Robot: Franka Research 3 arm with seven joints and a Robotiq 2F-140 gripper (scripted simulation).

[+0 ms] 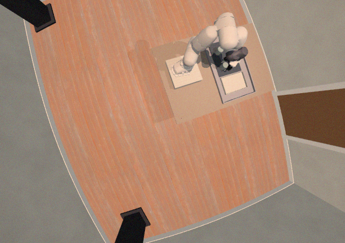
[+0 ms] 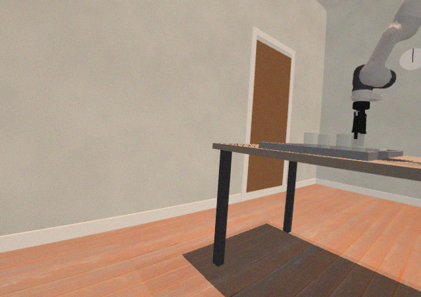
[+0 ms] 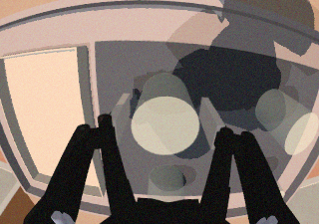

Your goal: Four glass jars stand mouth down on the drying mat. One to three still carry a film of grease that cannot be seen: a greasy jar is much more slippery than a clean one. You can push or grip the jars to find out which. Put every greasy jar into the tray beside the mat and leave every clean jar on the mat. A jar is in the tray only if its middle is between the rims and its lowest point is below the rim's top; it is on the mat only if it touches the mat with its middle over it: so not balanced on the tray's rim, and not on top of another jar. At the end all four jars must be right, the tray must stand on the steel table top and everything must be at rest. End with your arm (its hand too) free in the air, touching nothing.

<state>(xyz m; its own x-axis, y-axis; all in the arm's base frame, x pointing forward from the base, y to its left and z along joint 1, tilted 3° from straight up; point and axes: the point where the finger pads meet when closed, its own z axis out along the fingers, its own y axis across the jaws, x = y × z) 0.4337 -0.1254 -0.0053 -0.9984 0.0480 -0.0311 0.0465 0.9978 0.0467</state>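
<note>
Right now the grey drying mat is 90 mm ahead of my hand, 100 mm to the left of it and 70 mm below it. Round my hand: tray 70 mm ahead, 220 mm to the right, 60 mm below.
</note>
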